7 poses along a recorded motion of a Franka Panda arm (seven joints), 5.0 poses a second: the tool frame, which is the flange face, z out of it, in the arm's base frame.
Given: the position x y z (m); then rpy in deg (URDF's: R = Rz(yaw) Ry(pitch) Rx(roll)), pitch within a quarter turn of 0, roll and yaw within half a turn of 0.
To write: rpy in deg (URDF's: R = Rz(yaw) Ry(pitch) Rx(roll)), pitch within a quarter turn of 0, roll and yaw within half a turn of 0; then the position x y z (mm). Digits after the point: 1 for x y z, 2 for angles.
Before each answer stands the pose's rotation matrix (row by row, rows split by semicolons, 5 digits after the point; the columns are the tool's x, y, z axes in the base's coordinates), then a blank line. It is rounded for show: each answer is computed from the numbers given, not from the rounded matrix.
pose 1, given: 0.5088 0.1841 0.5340 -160.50 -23.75 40.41
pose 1, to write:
0.69694 0.71344 0.07268; 0.59335 -0.63060 0.50028; 0.40275 -0.30554 -0.86281

-160.50 -23.75 40.41 508.8 184.1 534.0
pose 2, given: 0.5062 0.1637 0.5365 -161.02 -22.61 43.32
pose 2, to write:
0.67162 0.73974 0.04136; 0.63334 -0.60219 0.48605; 0.38446 -0.30024 -0.87295

-161.02 -22.61 43.32 506.2 163.7 536.5
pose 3, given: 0.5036 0.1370 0.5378 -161.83 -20.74 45.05
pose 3, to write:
0.66071 0.75045 0.01702; 0.66186 -0.59311 0.45844; 0.35413 -0.29163 -0.88856

-161.83 -20.74 45.05 503.6 137.0 537.8
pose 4, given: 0.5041 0.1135 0.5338 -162.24 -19.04 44.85
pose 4, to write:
0.67017 0.74219 0.00514; 0.66667 -0.60499 0.43536; 0.32623 -0.28834 -0.90024

-162.24 -19.04 44.85 504.1 113.5 533.8
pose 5, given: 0.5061 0.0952 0.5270 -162.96 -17.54 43.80
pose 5, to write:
0.68820 0.72550 0.00514; 0.65996 -0.62895 0.41094; 0.30137 -0.27941 -0.91165

-162.96 -17.54 43.80 506.1 95.2 527.0
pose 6, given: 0.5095 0.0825 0.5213 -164.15 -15.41 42.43
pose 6, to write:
0.71157 0.70260 0.00440; 0.65043 -0.66107 0.37406; 0.26572 -0.26330 -0.92740

-164.15 -15.41 42.43 509.5 82.5 521.3
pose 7, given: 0.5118 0.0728 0.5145 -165.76 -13.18 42.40
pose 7, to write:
0.71900 0.69500 -0.00267; 0.65654 -0.67795 0.33067; 0.22801 -0.23950 -0.94374

-165.76 -13.18 42.40 511.8 72.8 514.5
